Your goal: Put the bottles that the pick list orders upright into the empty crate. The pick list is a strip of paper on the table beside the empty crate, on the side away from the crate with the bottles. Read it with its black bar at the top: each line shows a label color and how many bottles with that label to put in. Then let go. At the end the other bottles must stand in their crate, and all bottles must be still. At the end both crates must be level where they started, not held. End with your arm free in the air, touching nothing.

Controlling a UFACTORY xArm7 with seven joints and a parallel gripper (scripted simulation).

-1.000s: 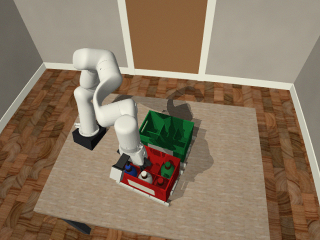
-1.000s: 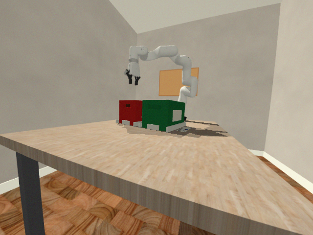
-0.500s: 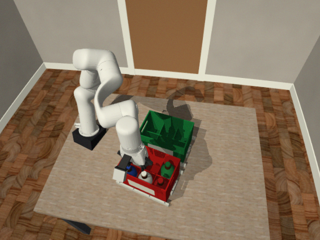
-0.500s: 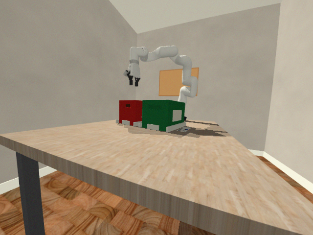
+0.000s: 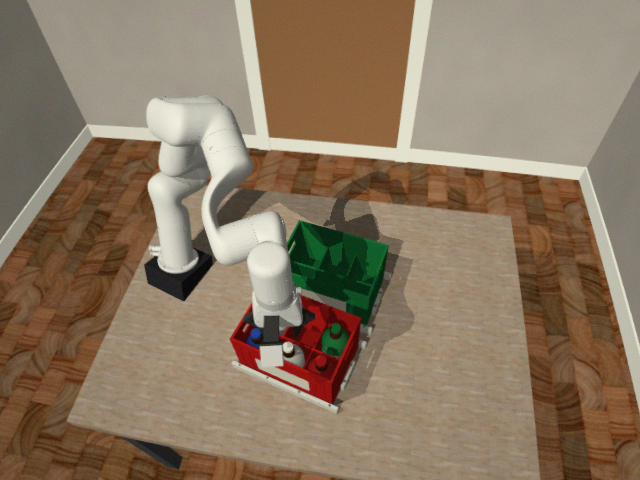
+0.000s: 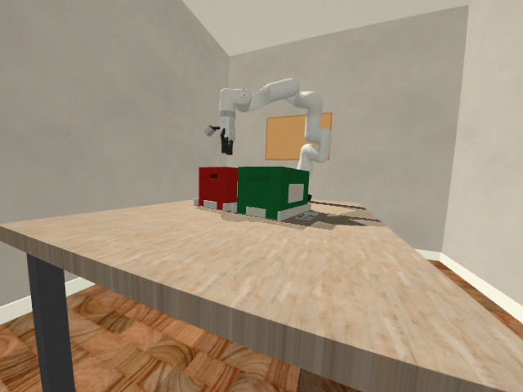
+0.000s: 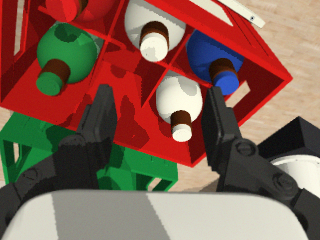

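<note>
The red crate is 18 cm below my hand, 5 cm to the left of it and 2 cm ahead of it. The rest, counted from my hand: red-labelled bottle (18 cm below, 9 cm ahead, 2 cm to the right); green-labelled bottle (18 cm below, 12 cm ahead, 6 cm to the left); blue-labelled bottle (18 cm below, 8 cm behind, 4 cm to the left).
</note>
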